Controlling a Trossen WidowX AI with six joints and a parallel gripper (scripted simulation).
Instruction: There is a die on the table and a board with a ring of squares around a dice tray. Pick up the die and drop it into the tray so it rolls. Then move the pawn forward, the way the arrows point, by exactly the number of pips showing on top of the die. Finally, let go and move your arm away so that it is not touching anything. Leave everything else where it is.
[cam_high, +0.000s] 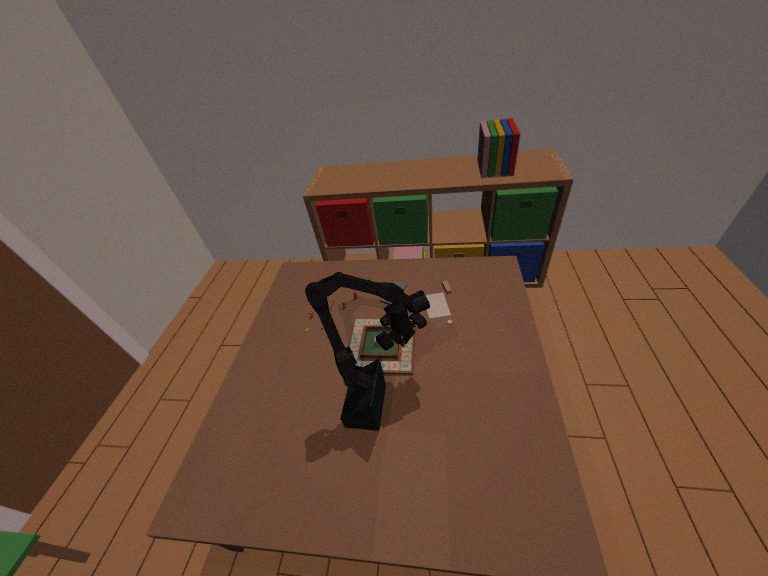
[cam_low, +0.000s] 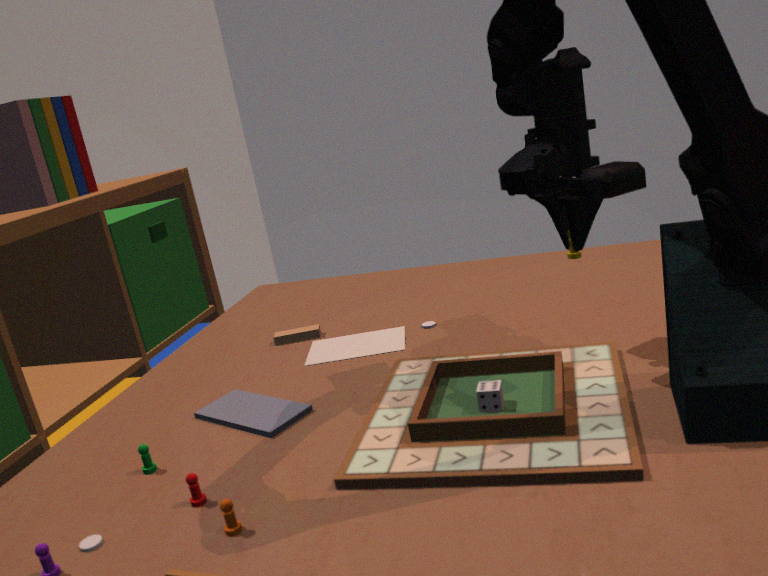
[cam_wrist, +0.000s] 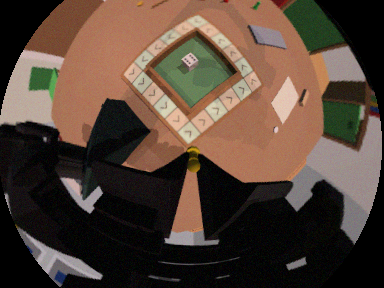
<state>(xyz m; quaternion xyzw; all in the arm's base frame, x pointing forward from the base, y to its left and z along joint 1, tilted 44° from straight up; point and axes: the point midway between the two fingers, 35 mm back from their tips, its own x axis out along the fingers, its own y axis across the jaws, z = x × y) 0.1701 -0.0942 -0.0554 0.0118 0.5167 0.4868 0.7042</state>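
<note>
The white die lies 10 cm ahead of my gripper tip, 13 cm to the left of it and 12 cm below it. Also, from my gripper tip: white sheet 34 cm ahead, 11 cm to the right, 14 cm below; then yellow pawn 1 cm above; then green tray floor 10 cm ahead, 12 cm to the left, 14 cm below.
</note>
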